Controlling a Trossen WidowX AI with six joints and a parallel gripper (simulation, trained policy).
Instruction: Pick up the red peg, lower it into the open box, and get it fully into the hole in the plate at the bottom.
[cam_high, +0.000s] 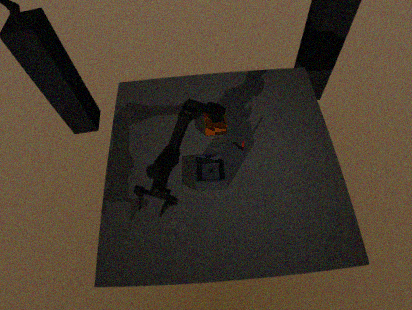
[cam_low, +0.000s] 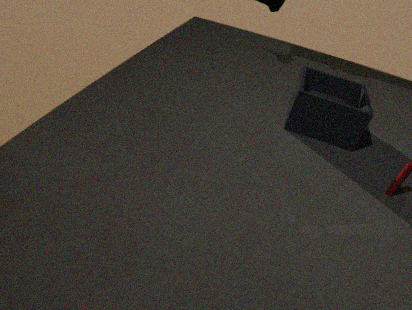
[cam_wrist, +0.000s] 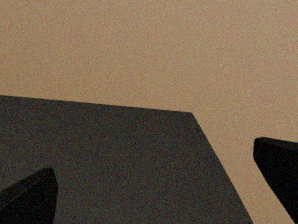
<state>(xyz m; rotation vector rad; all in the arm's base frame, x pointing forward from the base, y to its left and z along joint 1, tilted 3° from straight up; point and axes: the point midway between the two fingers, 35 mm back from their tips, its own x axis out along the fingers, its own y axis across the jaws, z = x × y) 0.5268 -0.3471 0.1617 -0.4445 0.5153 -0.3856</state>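
Right now my gripper tip is 48 cm to the right of the red peg, 38 cm past it and 17 cm above it. From my gripper tip the other things lie so: box (29 cm to the left, 24 cm behind, 19 cm below).
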